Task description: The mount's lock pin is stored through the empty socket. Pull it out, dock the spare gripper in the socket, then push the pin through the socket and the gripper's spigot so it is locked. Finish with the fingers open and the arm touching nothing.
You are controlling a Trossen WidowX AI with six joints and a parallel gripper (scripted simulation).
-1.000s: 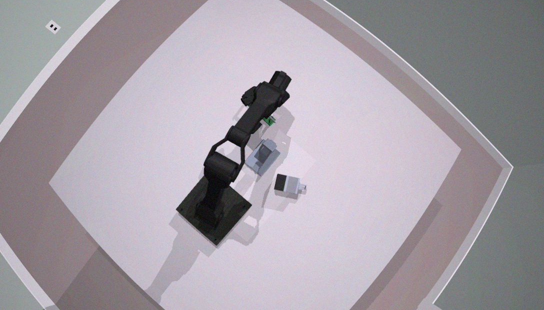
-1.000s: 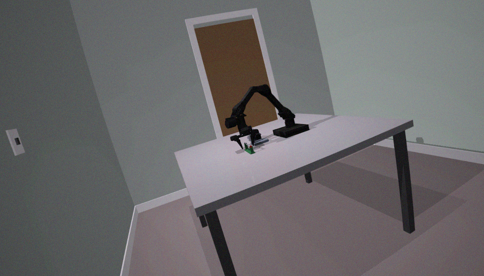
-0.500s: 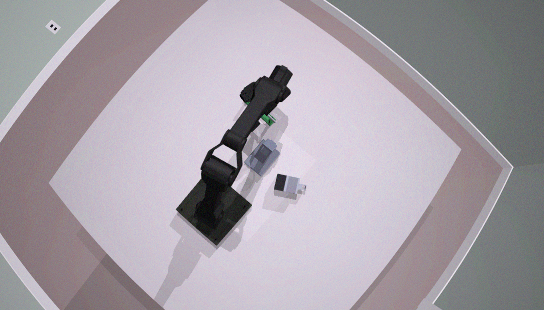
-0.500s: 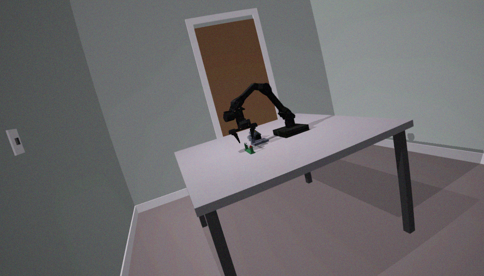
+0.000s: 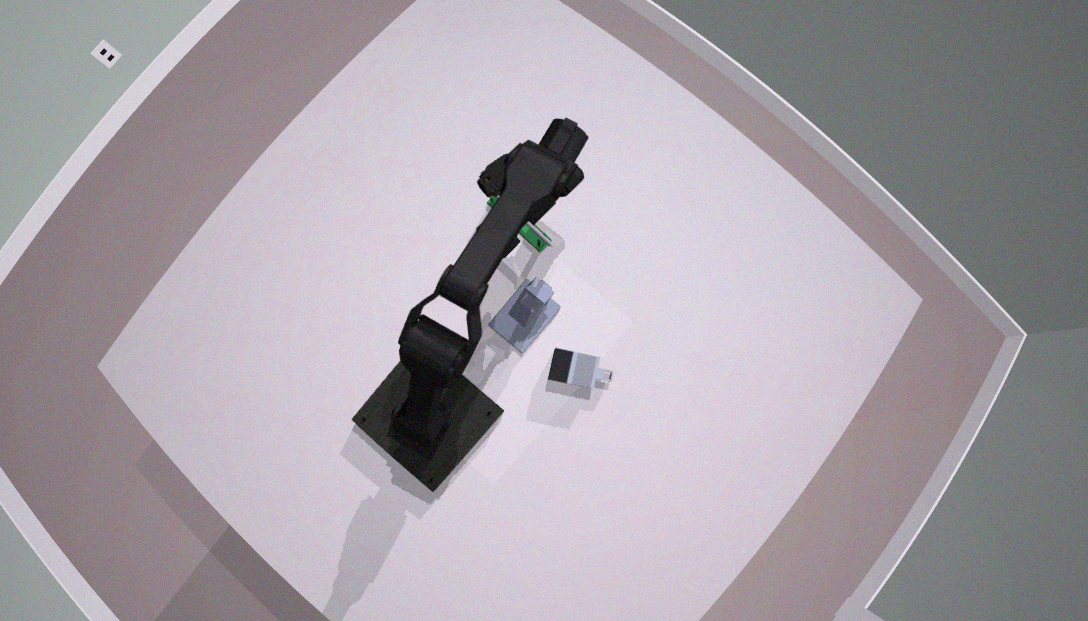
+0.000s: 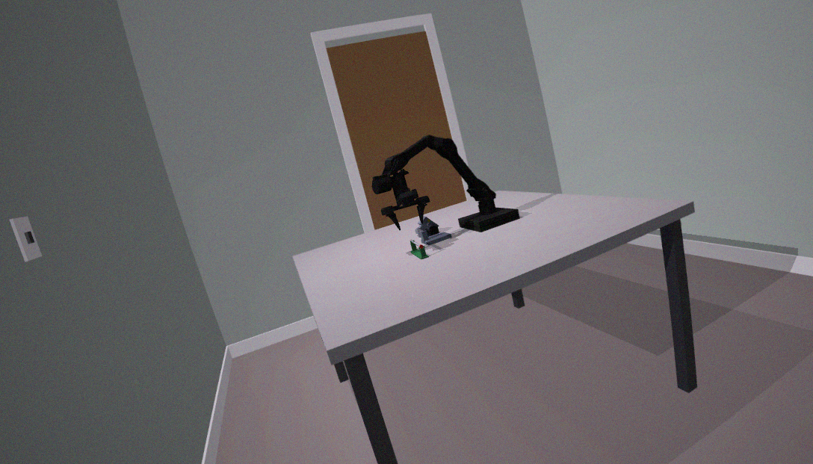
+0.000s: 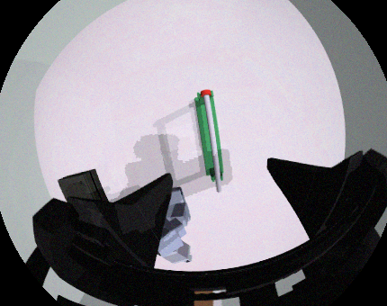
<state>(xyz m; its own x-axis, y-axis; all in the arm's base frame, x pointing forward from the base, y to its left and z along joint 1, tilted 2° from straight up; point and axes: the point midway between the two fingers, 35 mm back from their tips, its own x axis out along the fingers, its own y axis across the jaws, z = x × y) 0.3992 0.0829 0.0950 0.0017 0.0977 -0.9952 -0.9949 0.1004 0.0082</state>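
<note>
My gripper tip is 240 mm to the left of the spare gripper, 140 mm past it and 90 mm above it. Round my gripper tip: mount 110 mm behind, 90 mm to the right, 50 mm below; green cradle 90 mm below, 20 mm to the left.
</note>
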